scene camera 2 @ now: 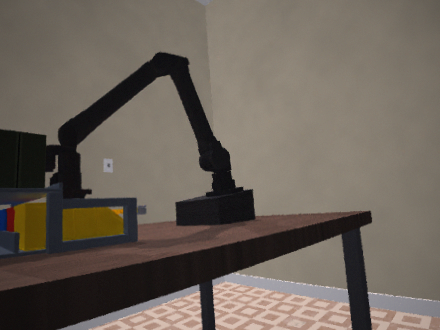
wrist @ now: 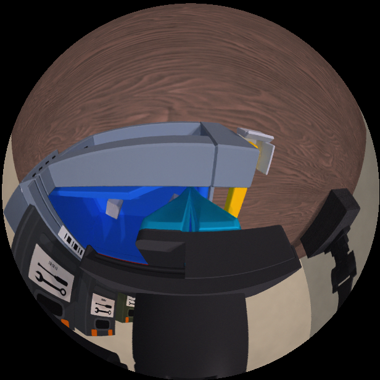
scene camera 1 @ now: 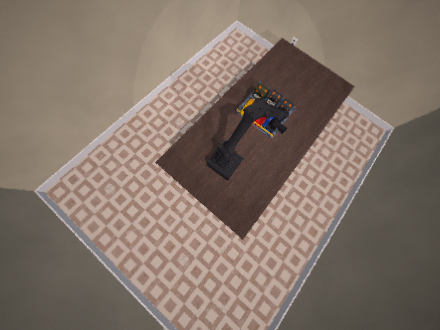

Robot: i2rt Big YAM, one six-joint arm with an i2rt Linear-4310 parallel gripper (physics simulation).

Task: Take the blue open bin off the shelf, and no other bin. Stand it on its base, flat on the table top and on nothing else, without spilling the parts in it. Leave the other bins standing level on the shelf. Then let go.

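Seen in the pictures: gripper, fingertip midpoint: [scene camera 1: 267,130]; arm's base, link origin: [scene camera 2: 224,193] [scene camera 1: 220,160].
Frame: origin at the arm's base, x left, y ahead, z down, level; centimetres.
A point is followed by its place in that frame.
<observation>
The blue open bin [scene camera 1: 268,121] {x -14.7, y 56.7, z 9.2 cm} [scene camera 2: 3,220] {x -16.0, y 63.1, z 4.6 cm} [wrist: 85,212] sits in the low grey shelf [scene camera 1: 286,119] {x -26.2, y 60.7, z 0.0 cm} [scene camera 2: 92,202] {x 12.2, y 56.7, z 2.4 cm} [wrist: 135,165], at the end beside its grey side frame. A small grey part [wrist: 114,208] shows inside it. My gripper [wrist: 190,191] is shut and empty, its teal fingers together over the front part of the blue bin, inside the side frame in the wrist view. Whether the fingertips touch the bin cannot be told. The arm covers much of the shelf in scene camera 1, and the shelf hides the fingertips in scene camera 2.
A red bin [scene camera 1: 260,121] {x -8.7, y 52.6, z 9.3 cm} [scene camera 2: 10,220] {x -7.9, y 63.8, z 4.7 cm} stands next to the blue one, and a yellow bin [scene camera 1: 247,105] {x 8.6, y 57.8, z 6.5 cm} [scene camera 2: 92,222] {x 9.5, y 55.3, z 5.9 cm} is at the other end. Dark cases [scene camera 1: 275,96] [scene camera 2: 31,160] [wrist: 50,275] with tool labels stand on top of the shelf. A yellow strip [wrist: 236,201] runs along the shelf's front.
</observation>
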